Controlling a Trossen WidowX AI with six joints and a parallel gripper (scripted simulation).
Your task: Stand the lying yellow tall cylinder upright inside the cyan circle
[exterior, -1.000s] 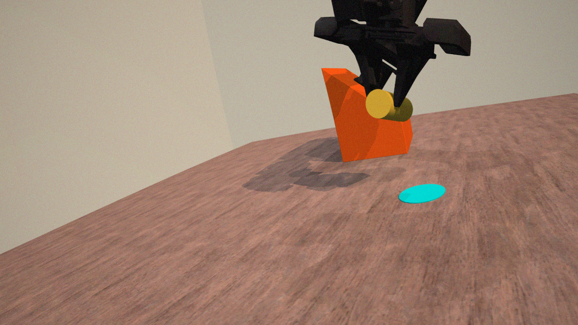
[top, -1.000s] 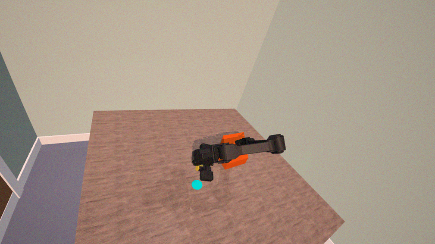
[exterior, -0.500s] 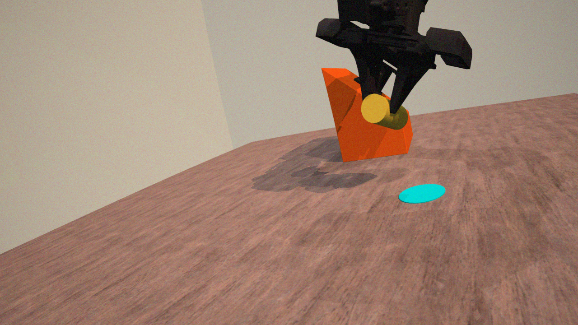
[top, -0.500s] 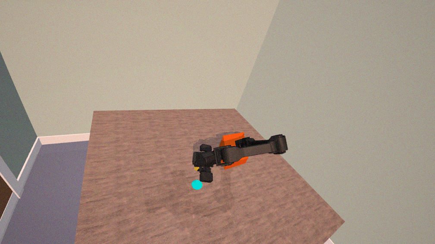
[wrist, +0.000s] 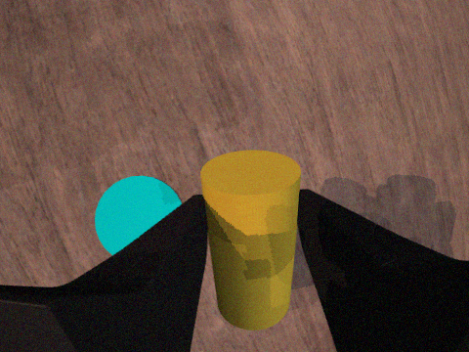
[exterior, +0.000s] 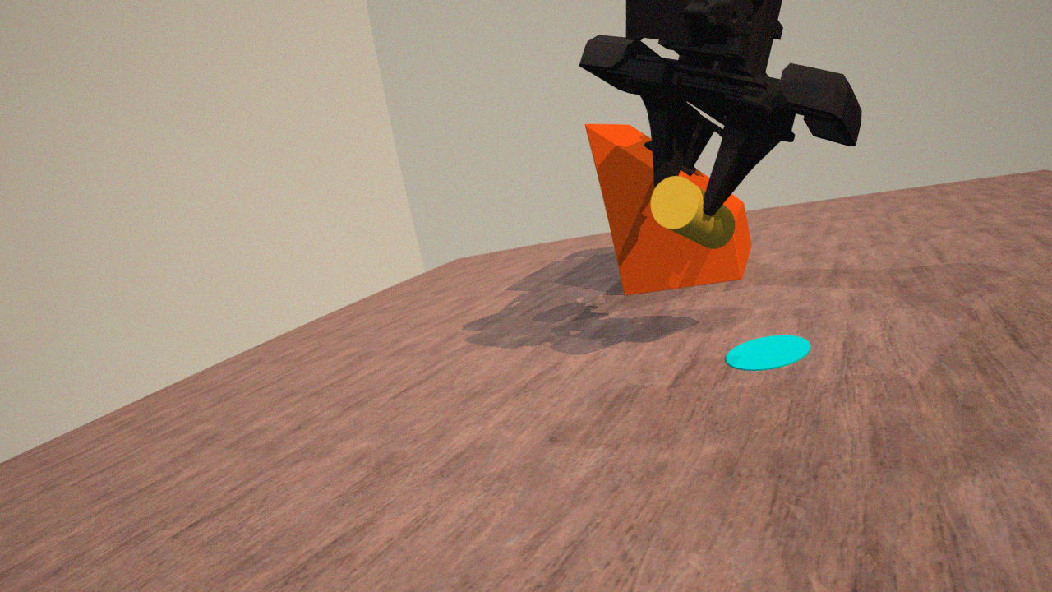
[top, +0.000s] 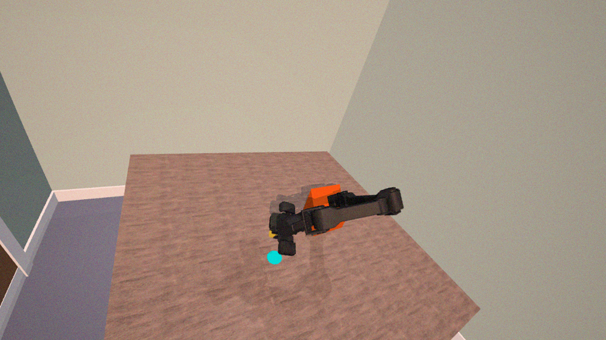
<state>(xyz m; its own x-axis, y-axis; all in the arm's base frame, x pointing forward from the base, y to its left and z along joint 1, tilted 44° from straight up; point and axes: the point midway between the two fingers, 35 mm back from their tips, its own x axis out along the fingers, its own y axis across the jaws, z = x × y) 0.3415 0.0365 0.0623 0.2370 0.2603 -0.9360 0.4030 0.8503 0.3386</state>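
The cyan circle is 100 mm below my gripper tip and 40 mm to the left of it. Round my gripper tip: yellow cylinder (20 mm behind, 10 mm below).
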